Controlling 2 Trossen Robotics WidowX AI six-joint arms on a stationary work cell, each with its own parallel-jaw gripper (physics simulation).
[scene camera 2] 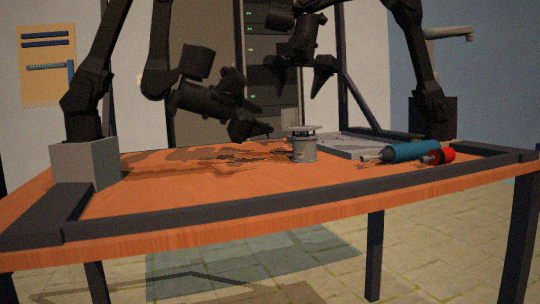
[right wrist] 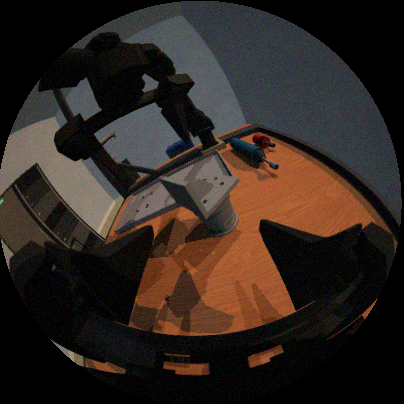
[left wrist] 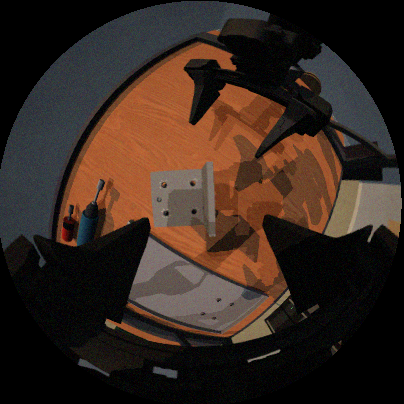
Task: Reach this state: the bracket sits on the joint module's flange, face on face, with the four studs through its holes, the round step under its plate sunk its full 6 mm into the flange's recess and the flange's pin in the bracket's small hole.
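Where they show: left gripper, between the fingertips: (scene camera 2: 294,97) (right wrist: 158,158) (left wrist: 207,222); right gripper, between the fingertips: (scene camera 2: 267,120) (right wrist: 207,228) (left wrist: 220,136); left arm's base, origin of its link: (scene camera 2: 436,139) (right wrist: 209,144); right arm's base, origin of its link: (scene camera 2: 84,140).
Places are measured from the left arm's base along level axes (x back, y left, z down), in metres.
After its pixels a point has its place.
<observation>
The grey L-shaped bracket (scene camera 2: 304,127) @[z -0.058, x -0.384, y -0.070 m] (left wrist: 181,199) @[z -0.058, x -0.381, y -0.089 m] (right wrist: 218,193) @[z -0.058, x -0.405, y -0.070 m] lies over the round grey joint module (scene camera 2: 304,151) @[z -0.004, x -0.391, y -0.062 m] (right wrist: 223,221) @[z -0.006, x -0.404, y -0.081 m], its second plate standing upright. In scene camera 2 a dark gap with stud-like posts shows between the plate and the module's top, so the faces are apart there. The left wrist view shows four larger holes and one small hole; whether studs or pin enter them I cannot tell. My left gripper (scene camera 2: 297,96) @[z -0.126, x -0.382, y -0.113 m] (left wrist: 207,222) @[z -0.126, x -0.382, y -0.113 m] (right wrist: 158,158) @[z -0.126, x -0.382, y -0.113 m] is open and empty above the bracket. My right gripper (scene camera 2: 266,120) @[z -0.079, x -0.466, y -0.091 m] (left wrist: 220,136) @[z -0.079, x -0.466, y -0.091 m] (right wrist: 207,228) @[z -0.079, x -0.466, y -0.091 m] is open and empty beside it.
A grey tray (scene camera 2: 335,152) @[z 0.015, x -0.282, y -0.093 m] (left wrist: 165,267) @[z 0.019, x -0.230, y -0.125 m] (right wrist: 135,214) @[z 0.019, x -0.203, y -0.339 m] lies beside the module. A blue tool (scene camera 2: 412,150) @[z -0.004, x -0.202, y 0.090 m] (left wrist: 88,225) @[z -0.013, x -0.238, y 0.056 m] (right wrist: 245,146) @[z -0.016, x -0.214, y 0.060 m] and a red tool (scene camera 2: 444,156) @[z 0.002, x -0.179, y 0.159 m] (left wrist: 68,230) @[z -0.003, x -0.172, y 0.128 m] (right wrist: 261,140) @[z -0.004, x -0.193, y 0.129 m] lie nearby. Dark rails (scene camera 2: 225,206) @[z 0.004, x -0.660, y 0.197 m] edge the table.
</observation>
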